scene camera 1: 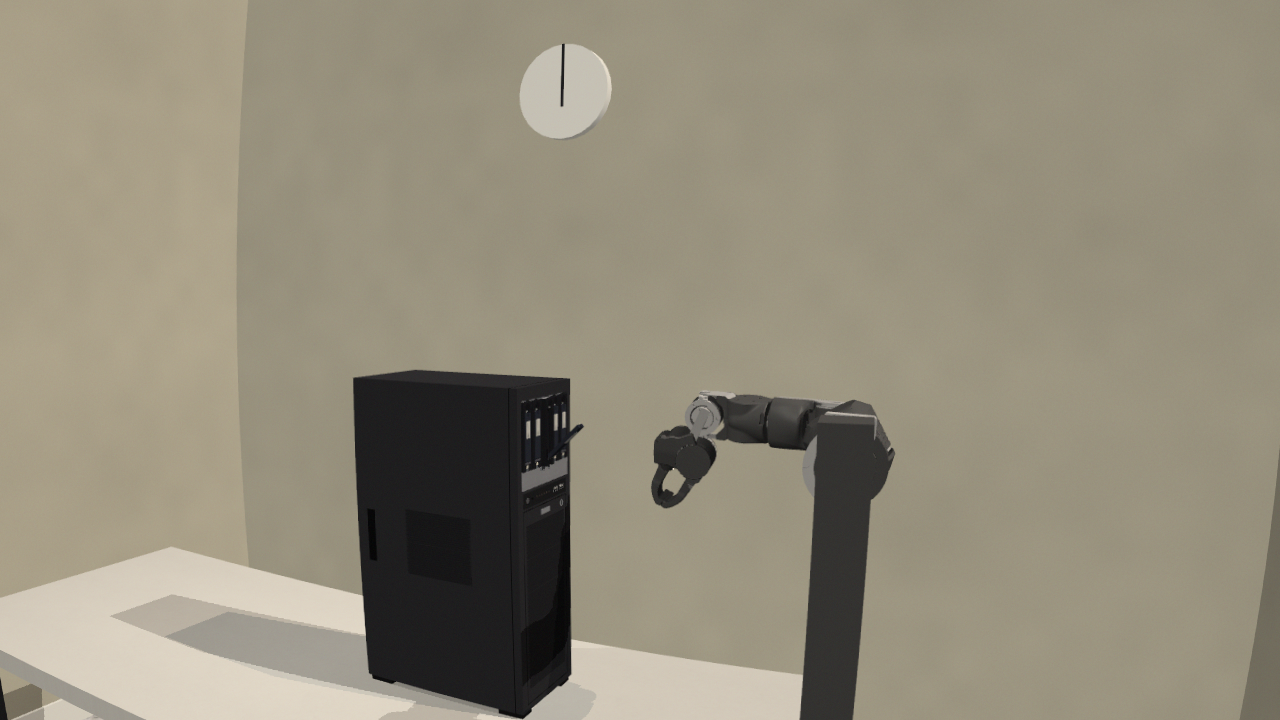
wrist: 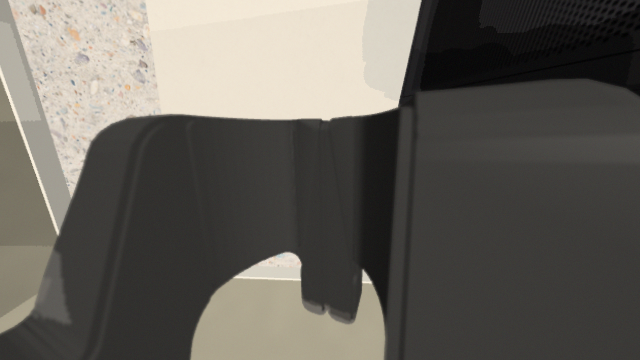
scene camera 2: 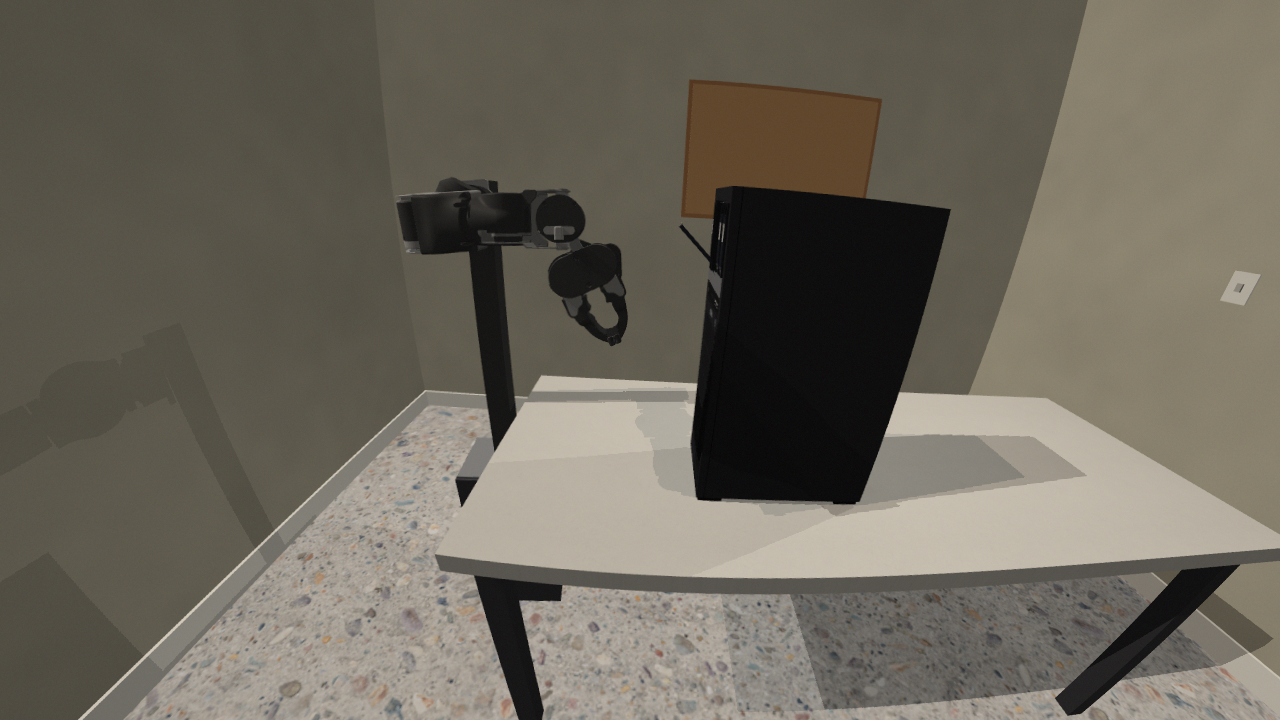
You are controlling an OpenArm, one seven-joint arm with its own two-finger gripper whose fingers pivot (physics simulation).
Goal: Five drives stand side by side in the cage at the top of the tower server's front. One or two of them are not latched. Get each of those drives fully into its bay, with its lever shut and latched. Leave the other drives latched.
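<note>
The black tower server (scene camera 1: 438, 528) (scene camera 2: 814, 358) (wrist: 530, 45) stands upright on the table. Its drive cage (scene camera 1: 544, 433) is at the top of the front, with the drives side by side. One lever (scene camera 1: 569, 436) (scene camera 2: 695, 242) sticks out from the cage, slanting up and outward; the other levers look flat against the front, though they are small in view. Whether the drive behind the raised lever stands proud is too small to tell. My gripper (scene camera 1: 665, 504) (scene camera 2: 614, 339) (wrist: 338, 214) is shut and empty, with fingertips together, in front of the server, apart from it and lower than the raised lever.
The white table (scene camera 1: 80, 626) (scene camera 2: 572, 501) (wrist: 260, 65) carries the server. The arm's dark post (scene camera 1: 836, 573) (scene camera 2: 492, 340) stands beyond the table's end, on the server's front side. A clock (scene camera 1: 581, 94) and a brown board (scene camera 2: 778, 143) hang on the walls.
</note>
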